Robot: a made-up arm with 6 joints.
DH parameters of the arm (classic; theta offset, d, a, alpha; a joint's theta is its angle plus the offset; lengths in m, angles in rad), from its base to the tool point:
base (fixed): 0 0.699 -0.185 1.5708
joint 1: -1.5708 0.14 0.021 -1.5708
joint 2: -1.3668 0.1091 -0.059 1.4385
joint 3: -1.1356 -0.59 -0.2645 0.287
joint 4: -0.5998 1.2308 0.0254 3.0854
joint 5: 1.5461 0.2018 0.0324 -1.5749
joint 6: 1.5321 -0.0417 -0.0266 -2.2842
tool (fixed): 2.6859 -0.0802 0 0
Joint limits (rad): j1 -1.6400..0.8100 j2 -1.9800..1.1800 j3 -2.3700..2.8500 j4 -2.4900..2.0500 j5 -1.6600..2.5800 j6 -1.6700..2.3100
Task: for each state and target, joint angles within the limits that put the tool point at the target. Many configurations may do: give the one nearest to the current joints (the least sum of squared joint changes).
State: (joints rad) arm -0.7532 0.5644 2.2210 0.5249 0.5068 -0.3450
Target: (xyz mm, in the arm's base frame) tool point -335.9 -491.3 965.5
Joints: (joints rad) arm -0.5137 0.6364 2.1842 0.5703 0.4833 -0.4824
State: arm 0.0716 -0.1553 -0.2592 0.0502 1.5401 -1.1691
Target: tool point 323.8 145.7 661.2
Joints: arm -0.8740 0.0467 -0.2428 0.0423 1.9406 -1.1660
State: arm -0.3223 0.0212 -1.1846 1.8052 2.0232 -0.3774
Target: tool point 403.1 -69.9 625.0
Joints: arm -0.5669 -0.3081 -1.2454 1.6950 2.1560 -1.0123
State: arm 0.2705 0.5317 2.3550 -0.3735 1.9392 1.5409
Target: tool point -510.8 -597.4 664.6
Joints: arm 0.8100 1.0139 1.9270 -0.1005 1.3260 1.5625
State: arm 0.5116 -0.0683 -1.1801 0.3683 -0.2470 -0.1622
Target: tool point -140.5 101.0 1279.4
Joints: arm 0.8100 0.1144 -0.7289 0.6613 -0.4752 -0.2278
